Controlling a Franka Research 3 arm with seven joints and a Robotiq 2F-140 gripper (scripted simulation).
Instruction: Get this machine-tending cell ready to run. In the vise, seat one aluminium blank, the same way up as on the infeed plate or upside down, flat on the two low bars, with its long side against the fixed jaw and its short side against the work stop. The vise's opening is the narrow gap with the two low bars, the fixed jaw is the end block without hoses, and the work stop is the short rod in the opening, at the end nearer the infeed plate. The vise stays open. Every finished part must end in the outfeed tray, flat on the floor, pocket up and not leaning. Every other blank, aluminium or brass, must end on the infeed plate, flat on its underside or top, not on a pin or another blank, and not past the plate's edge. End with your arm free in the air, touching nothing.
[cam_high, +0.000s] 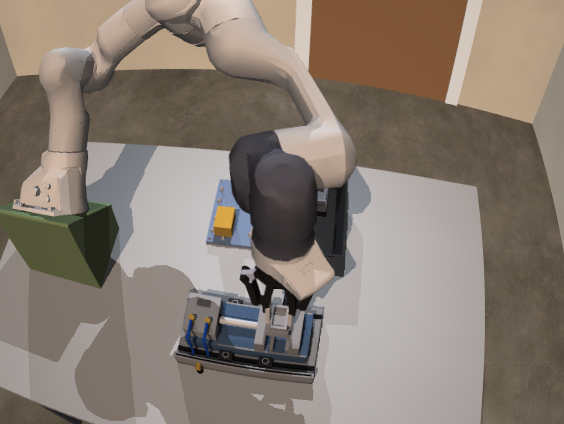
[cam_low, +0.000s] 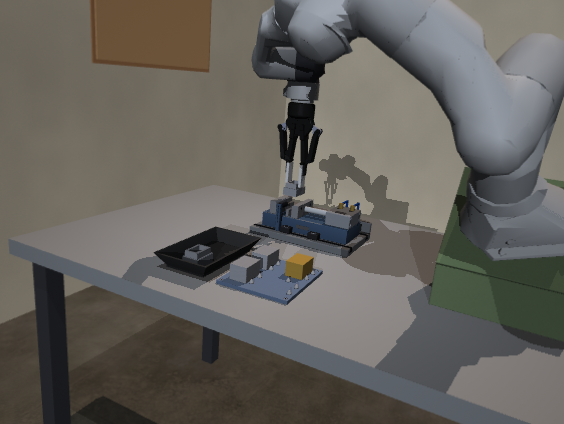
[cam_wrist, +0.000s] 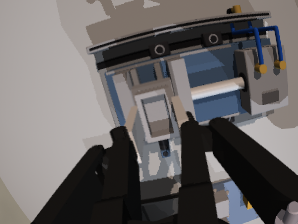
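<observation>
Now: the aluminium blank 4 cm behind my hand, 30 cm to the left of it and 15 cm below it. The rest, counted from my hand: brass blank (13 cm behind, 30 cm to the left, 15 cm below); then blue vise (6 cm behind, 1 cm to the left, 13 cm below).
</observation>
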